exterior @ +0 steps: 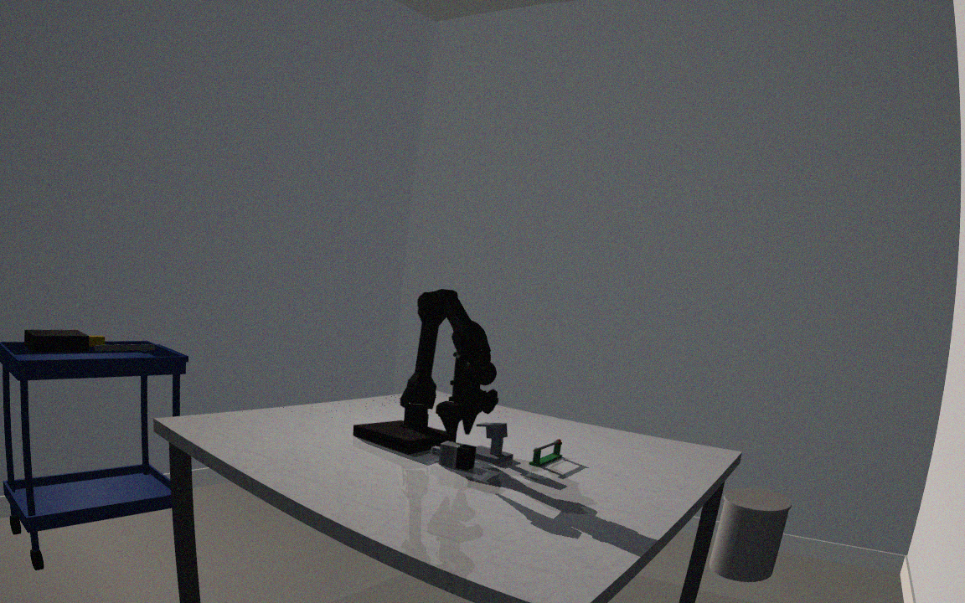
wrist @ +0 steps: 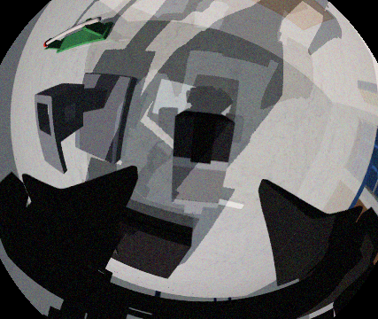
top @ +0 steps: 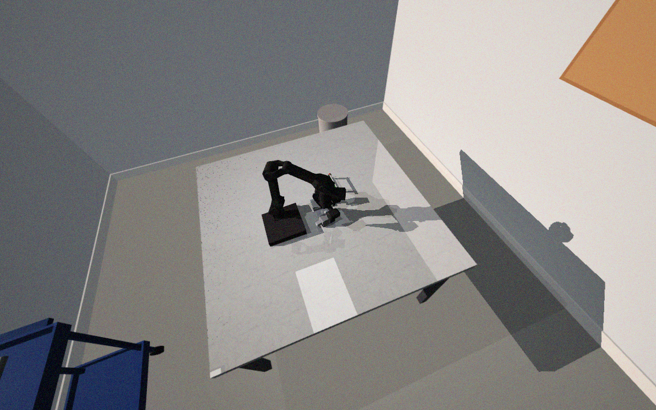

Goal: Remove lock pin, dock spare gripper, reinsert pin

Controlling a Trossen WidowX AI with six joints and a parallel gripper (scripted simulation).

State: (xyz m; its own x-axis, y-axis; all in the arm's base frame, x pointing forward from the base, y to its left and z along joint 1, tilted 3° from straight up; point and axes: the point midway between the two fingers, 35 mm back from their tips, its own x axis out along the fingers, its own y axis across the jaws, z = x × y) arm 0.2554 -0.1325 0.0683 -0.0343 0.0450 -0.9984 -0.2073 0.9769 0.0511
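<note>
The spare gripper is 2 cm behind my gripper tip and 5 cm below it. From my gripper tip the other things lie so: mount (1 cm ahead, 14 cm to the left, 3 cm below); green rack (13 cm ahead, 24 cm to the left, 5 cm below).
</note>
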